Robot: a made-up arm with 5 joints. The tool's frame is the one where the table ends. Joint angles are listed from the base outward.
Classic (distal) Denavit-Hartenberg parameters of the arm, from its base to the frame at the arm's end. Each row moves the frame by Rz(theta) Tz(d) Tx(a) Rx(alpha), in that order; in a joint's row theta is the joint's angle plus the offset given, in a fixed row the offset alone. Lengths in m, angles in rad.
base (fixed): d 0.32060  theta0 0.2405  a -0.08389  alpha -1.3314
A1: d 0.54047  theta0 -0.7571  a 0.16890  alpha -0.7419
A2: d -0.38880  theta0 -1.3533  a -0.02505  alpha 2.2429
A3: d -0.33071  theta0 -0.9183  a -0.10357  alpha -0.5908
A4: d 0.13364  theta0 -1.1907  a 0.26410  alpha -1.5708
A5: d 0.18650  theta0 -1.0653  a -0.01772  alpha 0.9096
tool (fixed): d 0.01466  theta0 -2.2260  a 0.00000  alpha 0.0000
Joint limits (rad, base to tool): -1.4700..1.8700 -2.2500..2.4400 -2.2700..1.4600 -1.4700..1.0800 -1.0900..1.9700
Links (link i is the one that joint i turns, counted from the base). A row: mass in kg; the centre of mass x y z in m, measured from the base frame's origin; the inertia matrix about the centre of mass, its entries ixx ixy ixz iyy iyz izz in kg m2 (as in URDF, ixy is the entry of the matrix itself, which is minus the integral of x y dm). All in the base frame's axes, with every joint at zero. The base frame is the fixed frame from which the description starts. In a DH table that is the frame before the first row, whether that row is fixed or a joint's. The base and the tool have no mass.
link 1: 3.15; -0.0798 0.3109 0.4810; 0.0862 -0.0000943 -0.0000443 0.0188 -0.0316 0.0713
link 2: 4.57; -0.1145 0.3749 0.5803; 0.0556 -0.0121 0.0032 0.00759 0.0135 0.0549
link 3: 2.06; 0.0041 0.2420 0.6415; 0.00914 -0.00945 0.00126 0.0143 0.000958 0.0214
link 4: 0.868; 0.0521 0.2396 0.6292; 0.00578 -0.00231 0 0.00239 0 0.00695
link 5: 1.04; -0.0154 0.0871 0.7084; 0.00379 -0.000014 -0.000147 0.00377 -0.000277 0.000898
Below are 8 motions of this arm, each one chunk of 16 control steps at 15 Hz.
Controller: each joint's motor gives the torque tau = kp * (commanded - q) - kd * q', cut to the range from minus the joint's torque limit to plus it. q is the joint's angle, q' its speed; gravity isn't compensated. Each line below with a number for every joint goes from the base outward.
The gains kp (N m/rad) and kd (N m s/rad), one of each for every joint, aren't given. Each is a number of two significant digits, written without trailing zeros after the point. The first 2 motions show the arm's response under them.
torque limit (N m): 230 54 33 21 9.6
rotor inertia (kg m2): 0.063 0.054 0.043 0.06 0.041
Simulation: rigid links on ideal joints. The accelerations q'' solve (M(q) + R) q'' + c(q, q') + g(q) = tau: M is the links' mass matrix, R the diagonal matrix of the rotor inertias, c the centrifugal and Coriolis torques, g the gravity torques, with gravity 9.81 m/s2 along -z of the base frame. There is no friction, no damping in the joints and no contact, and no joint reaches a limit. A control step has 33 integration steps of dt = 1/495 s. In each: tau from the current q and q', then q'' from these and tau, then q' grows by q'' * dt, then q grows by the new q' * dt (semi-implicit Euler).
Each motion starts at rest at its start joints. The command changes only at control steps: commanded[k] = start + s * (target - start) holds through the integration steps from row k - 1 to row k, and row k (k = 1, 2, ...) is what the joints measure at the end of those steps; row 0 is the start. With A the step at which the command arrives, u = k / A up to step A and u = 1 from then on. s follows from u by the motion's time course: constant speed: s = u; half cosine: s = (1 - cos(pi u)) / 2; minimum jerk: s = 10 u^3 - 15 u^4 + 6 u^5; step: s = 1 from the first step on.
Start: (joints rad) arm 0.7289 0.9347 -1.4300 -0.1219 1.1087
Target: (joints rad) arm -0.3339 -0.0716 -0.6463 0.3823 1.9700
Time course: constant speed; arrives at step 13
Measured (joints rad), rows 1 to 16:
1: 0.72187 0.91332 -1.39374 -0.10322 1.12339
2: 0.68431 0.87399 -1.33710 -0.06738 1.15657
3: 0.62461 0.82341 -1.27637 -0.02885 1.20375
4: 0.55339 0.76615 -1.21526 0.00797 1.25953
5: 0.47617 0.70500 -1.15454 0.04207 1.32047
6: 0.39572 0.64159 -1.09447 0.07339 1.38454
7: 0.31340 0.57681 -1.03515 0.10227 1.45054
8: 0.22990 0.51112 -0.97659 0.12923 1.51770
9: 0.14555 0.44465 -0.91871 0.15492 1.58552
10: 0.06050 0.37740 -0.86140 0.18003 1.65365
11: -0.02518 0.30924 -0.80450 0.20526 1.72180
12: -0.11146 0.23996 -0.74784 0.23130 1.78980
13: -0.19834 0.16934 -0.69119 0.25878 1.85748
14: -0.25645 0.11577 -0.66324 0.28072 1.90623
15: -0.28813 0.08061 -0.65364 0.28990 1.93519
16: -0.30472 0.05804 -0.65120 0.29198 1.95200
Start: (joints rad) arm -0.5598 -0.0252 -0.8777 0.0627 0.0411
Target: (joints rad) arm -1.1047 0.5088 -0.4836 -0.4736 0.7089
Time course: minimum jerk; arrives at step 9
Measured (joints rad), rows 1 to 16:
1: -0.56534 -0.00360 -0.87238 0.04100 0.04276
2: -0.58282 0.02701 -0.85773 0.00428 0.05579
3: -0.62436 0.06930 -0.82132 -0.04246 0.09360
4: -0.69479 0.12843 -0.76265 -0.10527 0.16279
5: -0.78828 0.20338 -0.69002 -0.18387 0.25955
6: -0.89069 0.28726 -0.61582 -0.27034 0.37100
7: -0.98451 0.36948 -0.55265 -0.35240 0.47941
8: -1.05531 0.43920 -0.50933 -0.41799 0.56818
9: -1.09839 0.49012 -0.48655 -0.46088 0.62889
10: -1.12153 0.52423 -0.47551 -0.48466 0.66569
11: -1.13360 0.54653 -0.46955 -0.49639 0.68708
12: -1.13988 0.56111 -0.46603 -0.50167 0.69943
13: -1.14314 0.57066 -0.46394 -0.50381 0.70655
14: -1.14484 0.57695 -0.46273 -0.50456 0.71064
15: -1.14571 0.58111 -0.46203 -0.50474 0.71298
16: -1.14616 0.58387 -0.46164 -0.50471 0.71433
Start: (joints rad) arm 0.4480 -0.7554 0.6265 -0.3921 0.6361
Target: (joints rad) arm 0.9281 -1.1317 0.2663 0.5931 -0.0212
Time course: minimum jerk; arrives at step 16
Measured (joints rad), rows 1 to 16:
1: 0.46950 -0.73750 0.60980 -0.39705 0.63866
2: 0.49976 -0.71156 0.58302 -0.41569 0.63761
3: 0.52632 -0.69396 0.56068 -0.42409 0.62941
4: 0.55194 -0.68893 0.54142 -0.40957 0.61164
5: 0.58146 -0.69613 0.52057 -0.37004 0.58233
6: 0.61791 -0.71383 0.49517 -0.30778 0.54084
7: 0.66193 -0.74001 0.46475 -0.22657 0.48797
8: 0.71226 -0.77258 0.43058 -0.13099 0.42586
9: 0.76637 -0.80932 0.39477 -0.02629 0.35770
10: 0.82111 -0.84785 0.35970 0.08168 0.28735
11: 0.87316 -0.88583 0.32766 0.18684 0.21897
12: 0.91947 -0.92109 0.30064 0.28333 0.15652
13: 0.95759 -0.95187 0.28006 0.36617 0.10329
14: 0.98606 -0.97703 0.26650 0.43188 0.06152
15: 1.00474 -0.99619 0.25948 0.47924 0.03190
16: 1.01509 -1.01001 0.25727 0.51001 0.01316

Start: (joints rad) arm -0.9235 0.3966 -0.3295 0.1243 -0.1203
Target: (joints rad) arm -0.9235 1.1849 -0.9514 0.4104 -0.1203
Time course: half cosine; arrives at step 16
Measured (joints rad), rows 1 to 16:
1: -0.93597 0.42143 -0.33107 0.10673 -0.12046
2: -0.94637 0.45239 -0.34481 0.08413 -0.12116
3: -0.95183 0.48516 -0.36677 0.07448 -0.12204
4: -0.95451 0.52240 -0.39668 0.07703 -0.12286
5: -0.95574 0.56619 -0.43488 0.08835 -0.12363
6: -0.95623 0.61732 -0.48060 0.10576 -0.12445
7: -0.95635 0.67547 -0.53231 0.12754 -0.12537
8: -0.95630 0.73943 -0.58802 0.15249 -0.12641
9: -0.95619 0.80741 -0.64561 0.17961 -0.12753
10: -0.95608 0.87723 -0.70289 0.20790 -0.12870
11: -0.95598 0.94650 -0.75767 0.23634 -0.12988
12: -0.95592 1.01276 -0.80787 0.26381 -0.13100
13: -0.95589 1.07361 -0.85154 0.28920 -0.13203
14: -0.95590 1.12683 -0.88695 0.31143 -0.13293
15: -0.95592 1.17044 -0.91265 0.32953 -0.13370
16: -0.95596 1.20281 -0.92756 0.34268 -0.13432

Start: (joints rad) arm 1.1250 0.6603 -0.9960 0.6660 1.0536
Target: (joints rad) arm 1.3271 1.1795 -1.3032 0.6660 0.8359
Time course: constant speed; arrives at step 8
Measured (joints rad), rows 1 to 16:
1: 1.16395 0.67628 -1.01603 0.67877 1.04428
2: 1.20588 0.70726 -1.04575 0.69715 1.02413
3: 1.23951 0.74734 -1.08081 0.71035 1.00059
4: 1.26830 0.79376 -1.11852 0.71903 0.97567
5: 1.29456 0.84431 -1.15703 0.72520 0.94999
6: 1.31953 0.89745 -1.19557 0.73012 0.92384
7: 1.34382 0.95223 -1.23394 0.73432 0.89743
8: 1.36776 1.00808 -1.27214 0.73794 0.87088
9: 1.38149 1.04875 -1.29268 0.73700 0.85151
10: 1.38784 1.07460 -1.29999 0.73680 0.84037
11: 1.39078 1.09068 -1.30193 0.73788 0.83419
12: 1.39213 1.10069 -1.30213 0.73939 0.83077
13: 1.39273 1.10697 -1.30194 0.74076 0.82888
14: 1.39299 1.11094 -1.30173 0.74182 0.82783
15: 1.39309 1.11347 -1.30159 0.74257 0.82724
16: 1.39313 1.11508 -1.30150 0.74308 0.82692

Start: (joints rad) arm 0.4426 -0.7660 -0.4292 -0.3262 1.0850
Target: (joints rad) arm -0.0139 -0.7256 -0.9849 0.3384 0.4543
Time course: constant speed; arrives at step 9
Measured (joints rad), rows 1 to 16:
1: 0.44860 -0.74414 -0.46627 -0.32368 1.06606
2: 0.43869 -0.71895 -0.52120 -0.31288 1.02623
3: 0.40791 -0.70156 -0.57965 -0.27715 0.97368
4: 0.36471 -0.69054 -0.63840 -0.22211 0.91371
5: 0.31538 -0.68319 -0.69781 -0.15663 0.84939
6: 0.26316 -0.67777 -0.75811 -0.08646 0.78254
7: 0.20958 -0.67339 -0.81909 -0.01440 0.71425
8: 0.15531 -0.66966 -0.88044 0.05841 0.64514
9: 0.10063 -0.66638 -0.94197 0.13154 0.57560
10: 0.06272 -0.66911 -0.97210 0.18353 0.52657
11: 0.04251 -0.67026 -0.98341 0.21432 0.49745
12: 0.03266 -0.66974 -0.98787 0.23084 0.48024
13: 0.02808 -0.66847 -0.98987 0.23916 0.47002
14: 0.02604 -0.66706 -0.99085 0.24319 0.46392
15: 0.02515 -0.66583 -0.99134 0.24511 0.46030
16: 0.02477 -0.66485 -0.99158 0.24602 0.45815

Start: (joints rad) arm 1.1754 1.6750 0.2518 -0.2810 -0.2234
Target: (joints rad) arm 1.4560 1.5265 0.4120 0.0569 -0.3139
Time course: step
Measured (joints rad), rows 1 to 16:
1: 1.30707 1.62826 0.31035 -0.19974 -0.25220
2: 1.40466 1.55865 0.38681 -0.05507 -0.27797
3: 1.45831 1.50554 0.42540 0.04750 -0.29323
4: 1.48618 1.47264 0.43655 0.10236 -0.30216
5: 1.50003 1.45381 0.43661 0.12712 -0.30772
6: 1.50675 1.44316 0.43403 0.13685 -0.31127
7: 1.50999 1.43700 0.43175 0.14013 -0.31350
8: 1.51157 1.43330 0.43031 0.14096 -0.31487
9: 1.51234 1.43100 0.42953 0.14099 -0.31569
10: 1.51273 1.42953 0.42915 0.14082 -0.31618
11: 1.51293 1.42859 0.42897 0.14063 -0.31646
12: 1.51303 1.42797 0.42889 0.14048 -0.31663
13: 1.51308 1.42756 0.42885 0.14037 -0.31673
14: 1.51311 1.42729 0.42883 0.14029 -0.31678
15: 1.51312 1.42712 0.42883 0.14023 -0.31682
16: 1.51313 1.42700 0.42882 0.14019 -0.31684

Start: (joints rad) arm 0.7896 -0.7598 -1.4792 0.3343 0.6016
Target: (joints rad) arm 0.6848 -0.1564 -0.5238 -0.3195 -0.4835
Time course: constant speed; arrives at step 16
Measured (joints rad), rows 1 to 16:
1: 0.81444 -0.73683 -1.44311 0.30962 0.58127
2: 0.84017 -0.69579 -1.39042 0.26909 0.53861
3: 0.85180 -0.65501 -1.33265 0.22694 0.48442
4: 0.85366 -0.61668 -1.27294 0.18624 0.42436
5: 0.85053 -0.57978 -1.21262 0.14635 0.36098
6: 0.84514 -0.54345 -1.15219 0.10647 0.29558
7: 0.83877 -0.50728 -1.09181 0.06627 0.22898
8: 0.83198 -0.47113 -1.03152 0.02572 0.16169
9: 0.82499 -0.43499 -0.97133 -0.01513 0.09404
10: 0.81791 -0.39885 -0.91124 -0.05618 0.02621
11: 0.81076 -0.36273 -0.85127 -0.09739 -0.04166
12: 0.80357 -0.32666 -0.79141 -0.13873 -0.10950
13: 0.79635 -0.29063 -0.73169 -0.18017 -0.17727
14: 0.78909 -0.25465 -0.67209 -0.22170 -0.24495
15: 0.78180 -0.21873 -0.61262 -0.26331 -0.31254
16: 0.77449 -0.18286 -0.55327 -0.30499 -0.38002

